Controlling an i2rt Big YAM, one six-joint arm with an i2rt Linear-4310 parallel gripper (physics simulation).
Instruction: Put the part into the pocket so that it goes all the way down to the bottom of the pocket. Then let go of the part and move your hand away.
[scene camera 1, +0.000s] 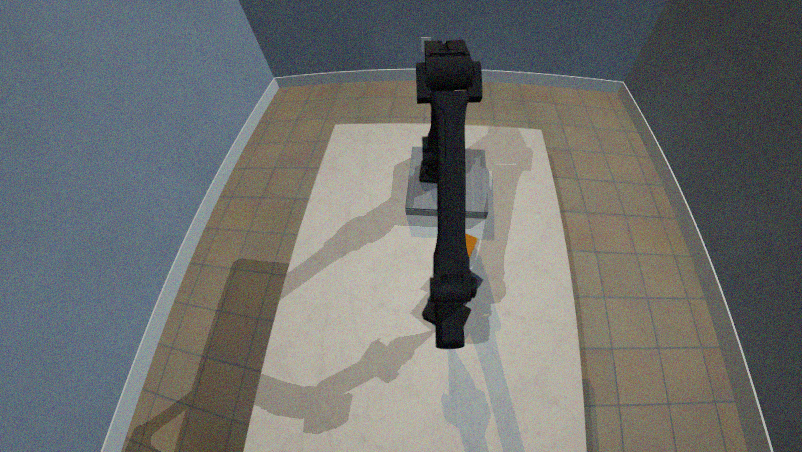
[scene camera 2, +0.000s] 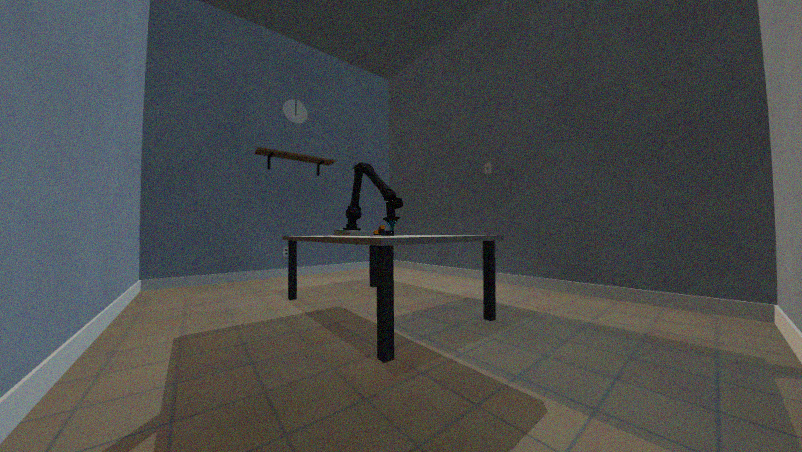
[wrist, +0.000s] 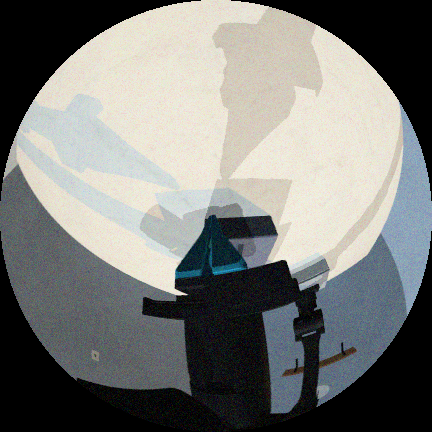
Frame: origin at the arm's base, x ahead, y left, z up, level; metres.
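Seen in the pictures: gripper, fingertip midpoint: (scene camera 2: 392, 232) (wrist: 213, 218); arm's base, origin of the base link: (scene camera 2: 351, 229) (wrist: 303, 291).
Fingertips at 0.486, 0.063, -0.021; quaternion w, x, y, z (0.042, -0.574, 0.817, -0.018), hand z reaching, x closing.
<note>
Offsets run from my fingertips to a thing's top centre, as dx, dy, dz. "spot": to the spot under its first point. Level surfaces: height alone.
My gripper (wrist: 213, 218) (scene camera 2: 390, 226) is shut, its teal fingers pressed together with nothing between them. It hangs just above the table, close in front of the pocket {spot: -0.062, -0.024, +0.012} (wrist: 257, 245), a small grey box with a dark rim. In the wrist view no orange shows above the pocket's rim; the fingers hide part of its opening. In the top view a bit of the orange part {spot: -0.238, +0.054, +0.019} (scene camera 1: 470, 242) shows beside my forearm, which hides the pocket around it. From the side the part {spot: -0.169, +0.029, +0.020} (scene camera 2: 382, 229) is a small orange spot low on the table beside the gripper.
The pale table top {dz -0.024} (scene camera 1: 364, 315) (wrist: 141, 120) carries my arm's grey base plate (scene camera 1: 420, 196) (wrist: 312, 268) at the back. Around the table is tiled floor (scene camera 1: 645, 281). A wall shelf (scene camera 2: 293, 156) and a clock (scene camera 2: 294, 110) hang far behind.
</note>
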